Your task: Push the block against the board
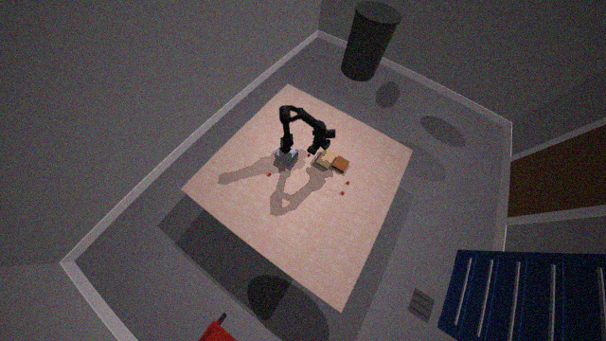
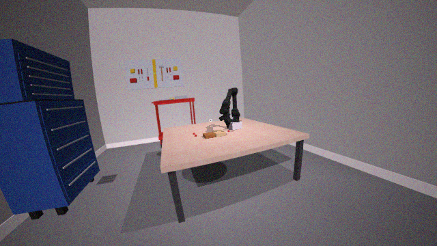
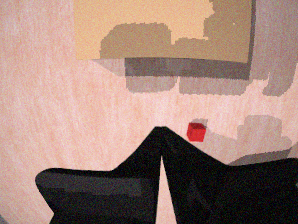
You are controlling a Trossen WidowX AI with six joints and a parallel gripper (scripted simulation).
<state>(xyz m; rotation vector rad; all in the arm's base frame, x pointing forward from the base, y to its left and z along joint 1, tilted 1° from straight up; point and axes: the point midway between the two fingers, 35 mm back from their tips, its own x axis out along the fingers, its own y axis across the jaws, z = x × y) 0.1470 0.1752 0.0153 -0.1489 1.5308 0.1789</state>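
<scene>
The pale tan flat piece is 100 mm ahead of my gripper tip, 20 mm to the left of it and 40 mm below it. The rest, counted from my gripper tip: square block (210 mm ahead, 60 mm to the left, 40 mm below).
</scene>
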